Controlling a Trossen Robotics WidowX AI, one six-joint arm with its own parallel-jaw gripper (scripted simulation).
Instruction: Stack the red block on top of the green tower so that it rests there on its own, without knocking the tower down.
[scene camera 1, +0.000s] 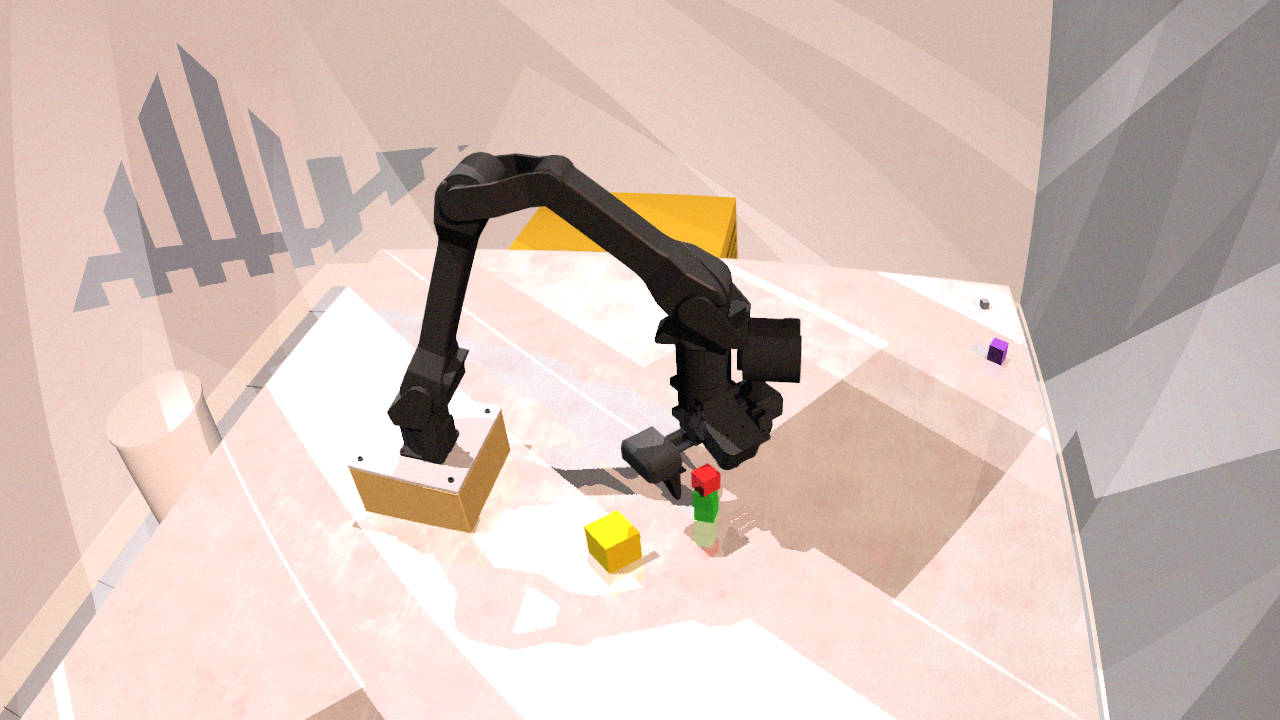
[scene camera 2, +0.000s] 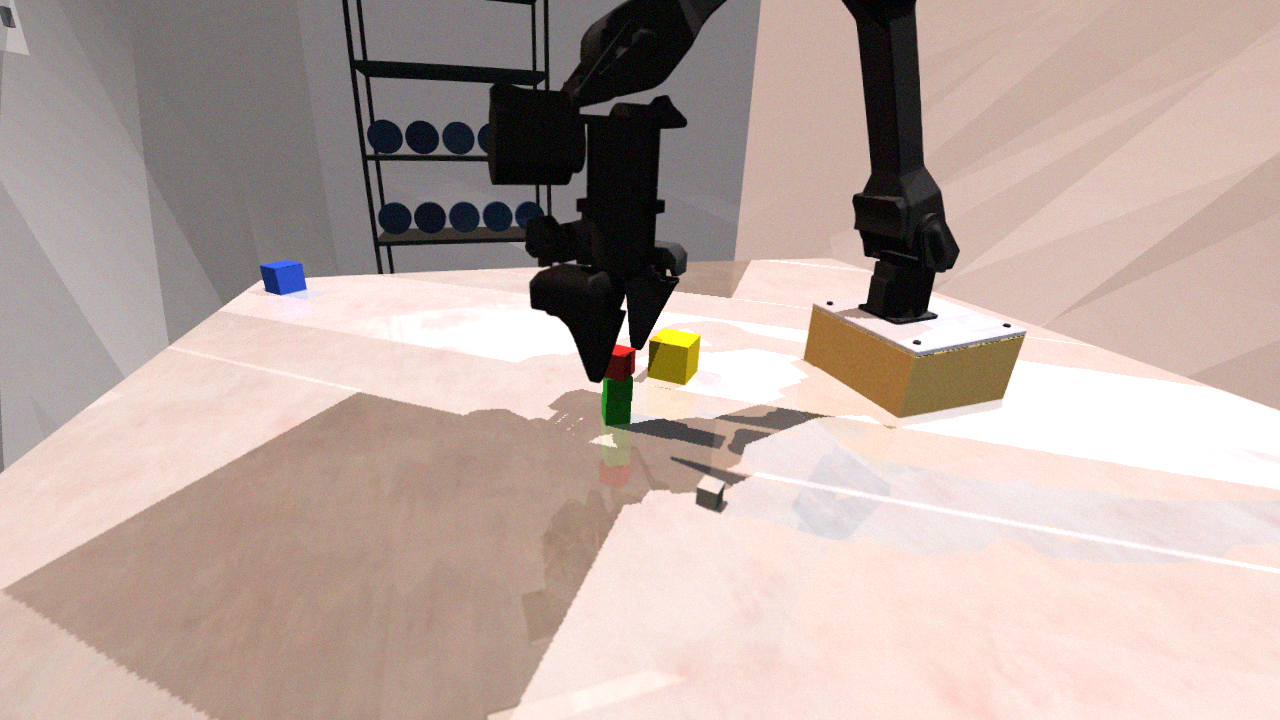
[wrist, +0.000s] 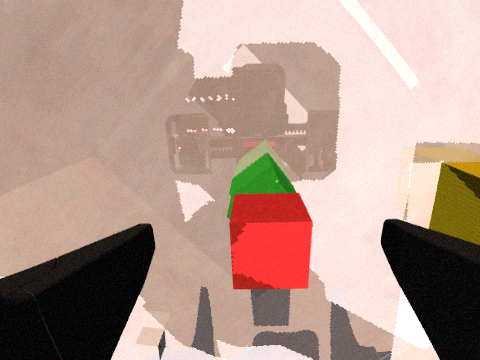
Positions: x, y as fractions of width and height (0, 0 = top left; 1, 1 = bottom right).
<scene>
red block: scene camera 1 0.55, 0.67; scene camera 2 0.49, 0.50; wrist 0.56, 0.65
blue cube: scene camera 2 0.22, 0.39; not seen in scene camera 1 (out of frame); not seen in the wrist view (out of frame)
</scene>
